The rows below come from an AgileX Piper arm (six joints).
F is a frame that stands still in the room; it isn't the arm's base.
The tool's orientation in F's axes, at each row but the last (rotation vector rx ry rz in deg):
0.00, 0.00, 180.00
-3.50, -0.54, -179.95
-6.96, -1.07, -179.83
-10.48, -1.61, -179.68
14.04, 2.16, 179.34
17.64, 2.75, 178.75
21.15, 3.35, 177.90
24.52, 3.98, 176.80
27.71, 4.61, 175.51
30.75, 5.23, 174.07
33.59, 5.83, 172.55
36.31, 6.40, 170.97
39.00, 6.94, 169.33
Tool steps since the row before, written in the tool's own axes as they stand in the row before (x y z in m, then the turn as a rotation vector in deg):
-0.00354, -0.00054, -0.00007, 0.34, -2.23, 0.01
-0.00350, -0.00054, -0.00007, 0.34, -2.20, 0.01
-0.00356, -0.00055, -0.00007, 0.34, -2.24, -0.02
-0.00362, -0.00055, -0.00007, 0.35, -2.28, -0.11
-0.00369, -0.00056, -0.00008, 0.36, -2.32, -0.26
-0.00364, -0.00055, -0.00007, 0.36, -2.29, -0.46
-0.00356, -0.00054, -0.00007, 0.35, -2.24, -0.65
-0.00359, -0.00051, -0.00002, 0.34, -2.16, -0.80
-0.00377, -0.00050, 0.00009, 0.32, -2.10, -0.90
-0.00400, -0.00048, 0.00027, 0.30, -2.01, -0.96
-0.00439, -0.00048, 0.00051, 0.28, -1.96, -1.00
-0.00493, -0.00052, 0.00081, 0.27, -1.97, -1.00
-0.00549, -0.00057, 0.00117, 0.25, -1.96, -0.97
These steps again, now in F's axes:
0.00354, 0.00054, -0.00007, -0.34, 2.23, 0.01
0.00349, 0.00054, -0.00021, -0.34, 2.20, 0.01
0.00354, 0.00055, -0.00035, -0.34, 2.24, -0.02
0.00359, 0.00055, -0.00050, -0.36, 2.28, -0.11
0.00363, 0.00054, -0.00067, -0.40, 2.31, -0.26
0.00356, 0.00051, -0.00080, -0.44, 2.28, -0.45
0.00345, 0.00047, -0.00092, -0.47, 2.22, -0.64
0.00346, 0.00040, -0.00102, -0.50, 2.14, -0.78
0.00363, 0.00033, -0.00110, -0.52, 2.07, -0.88
0.00387, 0.00023, -0.00114, -0.52, 1.98, -0.93
0.00428, 0.00014, -0.00120, -0.52, 1.92, -0.97
0.00485, 0.00006, -0.00129, -0.51, 1.93, -0.98
0.00547, -0.00004, -0.00138, -0.48, 1.92, -0.96

